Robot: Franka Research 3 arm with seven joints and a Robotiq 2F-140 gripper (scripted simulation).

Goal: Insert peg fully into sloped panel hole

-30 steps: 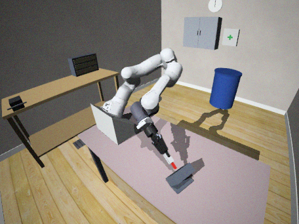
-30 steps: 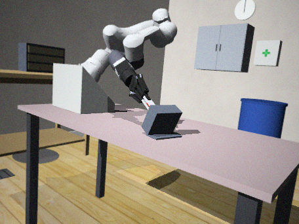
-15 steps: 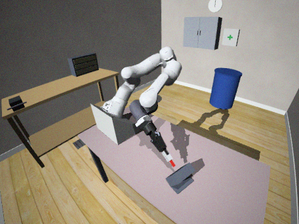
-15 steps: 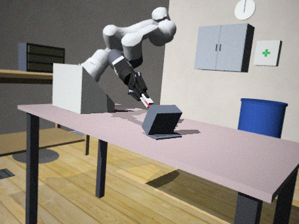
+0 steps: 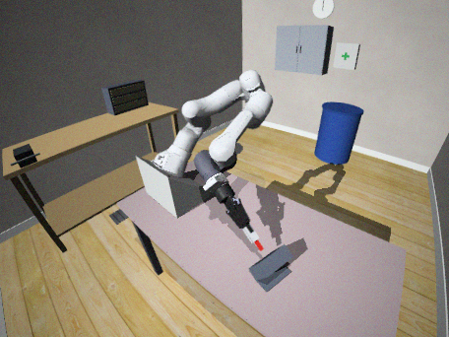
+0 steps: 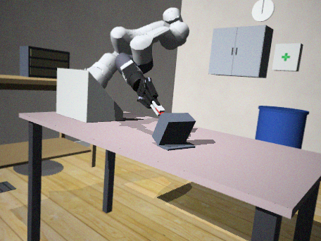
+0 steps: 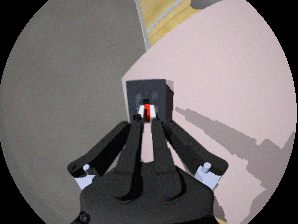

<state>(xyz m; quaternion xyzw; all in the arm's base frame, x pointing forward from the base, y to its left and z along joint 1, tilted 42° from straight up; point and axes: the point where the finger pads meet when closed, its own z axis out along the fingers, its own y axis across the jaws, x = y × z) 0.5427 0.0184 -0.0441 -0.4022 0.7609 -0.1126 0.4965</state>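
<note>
The red peg is 3 cm ahead of my hand and 2 cm below it.
</note>
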